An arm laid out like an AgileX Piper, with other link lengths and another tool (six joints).
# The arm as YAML. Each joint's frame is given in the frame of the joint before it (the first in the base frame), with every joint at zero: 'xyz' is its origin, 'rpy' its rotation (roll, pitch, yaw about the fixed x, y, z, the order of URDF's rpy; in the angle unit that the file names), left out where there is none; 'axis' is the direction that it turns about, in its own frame. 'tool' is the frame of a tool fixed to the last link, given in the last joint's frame.
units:
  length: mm
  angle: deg
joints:
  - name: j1
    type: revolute
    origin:
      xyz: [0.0, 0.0, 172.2]
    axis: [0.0, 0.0, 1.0]
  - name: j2
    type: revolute
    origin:
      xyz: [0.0, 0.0, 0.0]
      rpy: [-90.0, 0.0, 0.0]
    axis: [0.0, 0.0, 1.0]
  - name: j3
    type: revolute
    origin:
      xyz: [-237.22, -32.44, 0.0]
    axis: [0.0, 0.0, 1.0]
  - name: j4
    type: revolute
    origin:
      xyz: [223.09, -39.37, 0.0]
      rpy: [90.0, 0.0, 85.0]
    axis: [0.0, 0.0, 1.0]
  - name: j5
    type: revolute
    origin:
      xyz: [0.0, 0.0, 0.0]
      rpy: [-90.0, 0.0, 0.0]
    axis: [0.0, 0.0, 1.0]
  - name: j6
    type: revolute
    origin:
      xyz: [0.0, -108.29, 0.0]
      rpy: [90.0, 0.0, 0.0]
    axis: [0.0, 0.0, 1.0]
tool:
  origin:
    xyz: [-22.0, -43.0, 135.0]
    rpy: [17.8, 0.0, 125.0]
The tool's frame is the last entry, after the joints.
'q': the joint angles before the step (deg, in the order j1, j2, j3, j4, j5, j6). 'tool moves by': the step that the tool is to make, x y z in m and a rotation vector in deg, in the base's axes. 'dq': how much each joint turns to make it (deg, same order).
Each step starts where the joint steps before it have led.
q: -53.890 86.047 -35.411 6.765 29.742 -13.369
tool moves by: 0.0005 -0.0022 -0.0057 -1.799 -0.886 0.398
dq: -0.052 0.501 2.541 0.752 -4.973 -1.480
